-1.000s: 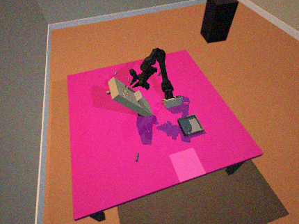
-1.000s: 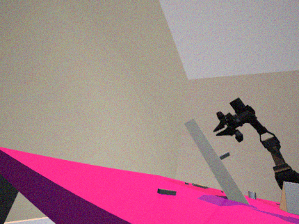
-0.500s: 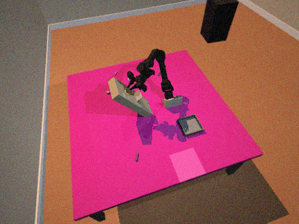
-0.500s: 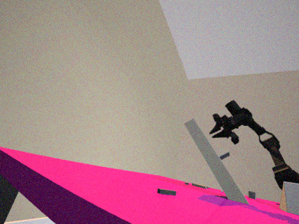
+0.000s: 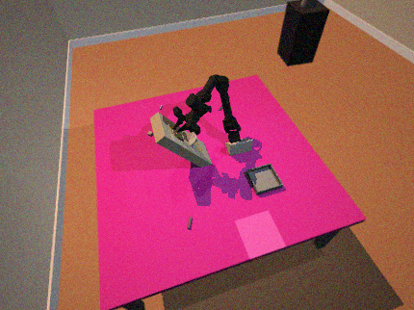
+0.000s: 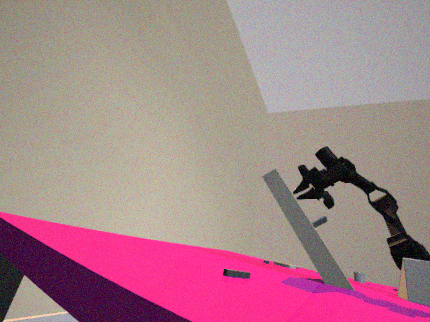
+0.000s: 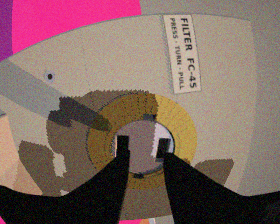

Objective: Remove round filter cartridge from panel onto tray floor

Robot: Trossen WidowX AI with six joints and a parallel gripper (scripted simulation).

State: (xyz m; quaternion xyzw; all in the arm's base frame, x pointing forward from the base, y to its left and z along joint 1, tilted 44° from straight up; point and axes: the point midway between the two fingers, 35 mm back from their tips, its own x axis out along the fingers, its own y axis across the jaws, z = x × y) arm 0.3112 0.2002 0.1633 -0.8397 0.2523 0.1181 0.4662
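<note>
Now: the grey round filter cartridge 2 cm below my gripper tip and 2 cm ahead of it. From my gripper tip the other things lie so: small dark stick (40 cm to the left, 26 cm below, 1 cm ahead); dark tray (44 cm behind, 26 cm below, 24 cm to the left); tan service panel (9 cm below, 3 cm behind).
</note>
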